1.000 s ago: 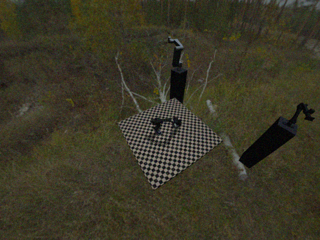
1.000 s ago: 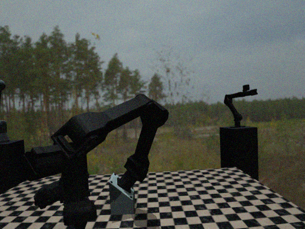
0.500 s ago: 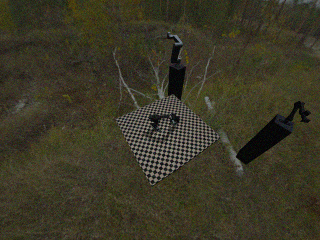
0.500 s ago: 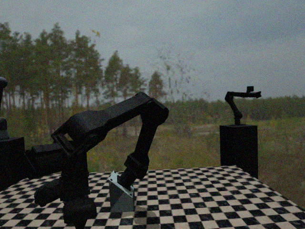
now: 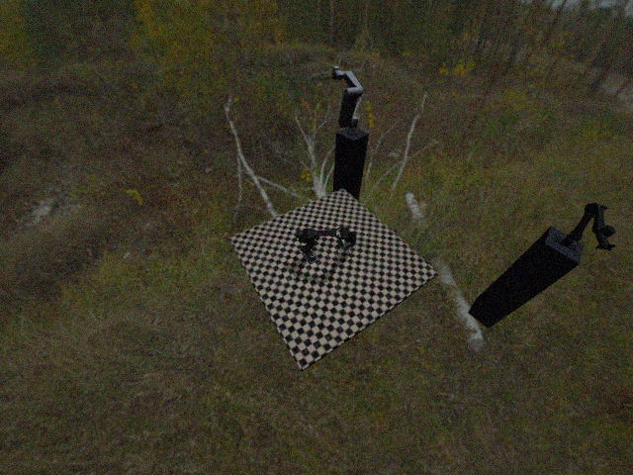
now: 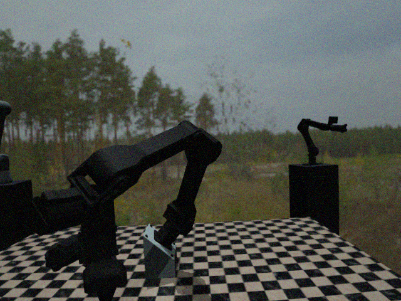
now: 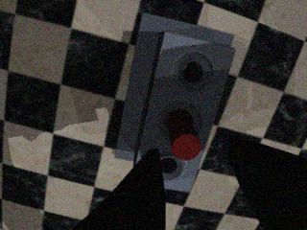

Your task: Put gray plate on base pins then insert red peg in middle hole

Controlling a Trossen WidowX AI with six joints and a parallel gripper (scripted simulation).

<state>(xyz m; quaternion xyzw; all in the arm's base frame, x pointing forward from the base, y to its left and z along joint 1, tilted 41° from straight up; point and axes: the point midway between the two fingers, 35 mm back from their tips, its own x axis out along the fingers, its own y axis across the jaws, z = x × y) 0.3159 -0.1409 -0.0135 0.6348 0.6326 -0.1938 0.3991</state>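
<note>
My gripper tip is 50 mm above the red peg. The rest, counted from my gripper tip: gray plate: 50 mm below; then gray base: 90 mm below.
</note>
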